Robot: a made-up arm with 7 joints. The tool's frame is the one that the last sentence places.
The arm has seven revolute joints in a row. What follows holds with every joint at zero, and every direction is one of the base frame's.
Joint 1 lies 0.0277 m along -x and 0.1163 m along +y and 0.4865 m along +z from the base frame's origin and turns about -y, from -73.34 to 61.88 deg.
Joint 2 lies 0.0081 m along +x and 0.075 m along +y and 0.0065 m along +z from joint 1 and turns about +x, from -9.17 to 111.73 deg.
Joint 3 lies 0.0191 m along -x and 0.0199 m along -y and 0.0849 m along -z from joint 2 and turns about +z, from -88.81 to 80.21 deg.
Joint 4 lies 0.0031 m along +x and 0.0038 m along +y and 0.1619 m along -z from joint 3 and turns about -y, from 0.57 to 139.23 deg.
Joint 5 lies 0.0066 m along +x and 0.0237 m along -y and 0.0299 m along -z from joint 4 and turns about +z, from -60.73 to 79.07 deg.
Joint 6 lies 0.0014 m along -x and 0.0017 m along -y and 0.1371 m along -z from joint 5 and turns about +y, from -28.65 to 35.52 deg.
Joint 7 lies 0.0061 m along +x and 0.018 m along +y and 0.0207 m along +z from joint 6 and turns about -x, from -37.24 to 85.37 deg.
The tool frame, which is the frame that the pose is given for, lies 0.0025 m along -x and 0.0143 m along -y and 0.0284 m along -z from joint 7; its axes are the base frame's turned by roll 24.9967, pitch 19.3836 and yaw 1.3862 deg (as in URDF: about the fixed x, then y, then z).
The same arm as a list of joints. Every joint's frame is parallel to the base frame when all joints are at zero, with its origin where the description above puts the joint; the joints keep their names.
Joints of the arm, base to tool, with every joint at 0 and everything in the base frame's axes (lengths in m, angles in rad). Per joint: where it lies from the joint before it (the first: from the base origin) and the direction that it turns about. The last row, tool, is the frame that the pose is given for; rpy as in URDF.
joint 1: origin -0.0277 0.1163 0.4865 axis -y
joint 2: origin 0.0081 0.075 0.0065 axis +x
joint 3: origin -0.0191 -0.0199 -0.0849 axis +z
joint 4: origin 0.0031 0.0038 -0.1619 axis -y
joint 5: origin 0.0066 -0.0237 -0.0299 axis +z
joint 6: origin -0.0014 -0.0017 -0.1371 axis +y
joint 7: origin 0.0061 0.018 0.0207 axis -x
tool: origin -0.0025 -0.0143 -0.0284 rpy 0.4363 0.3383 0.0242
Joint limits (rad, base to tool): -1.28..1.08 -0.16..1.9501 -1.55..1.3999 0.0099..2.43 -1.0599..1.38 -0.5..0.6199 -0.65..1.49

